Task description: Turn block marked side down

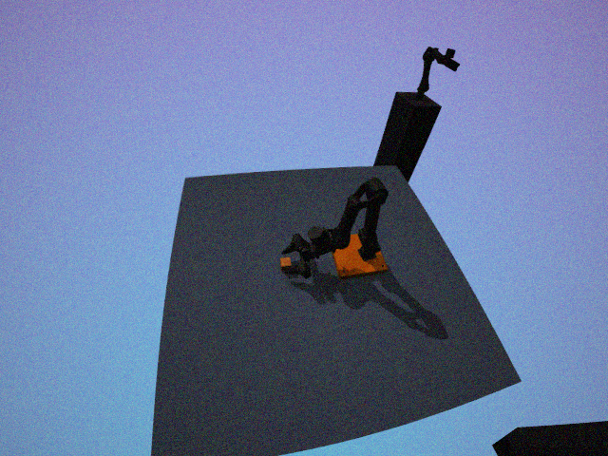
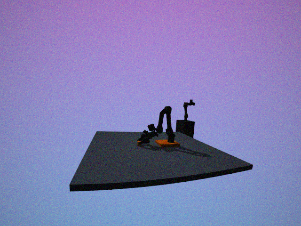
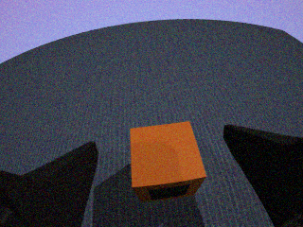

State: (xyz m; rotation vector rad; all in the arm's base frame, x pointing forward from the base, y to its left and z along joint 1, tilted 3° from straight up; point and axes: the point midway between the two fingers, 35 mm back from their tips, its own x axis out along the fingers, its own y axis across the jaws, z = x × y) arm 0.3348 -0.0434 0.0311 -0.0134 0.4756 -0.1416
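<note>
My gripper tip is 2 cm past the orange block and 1 cm above it.
</note>
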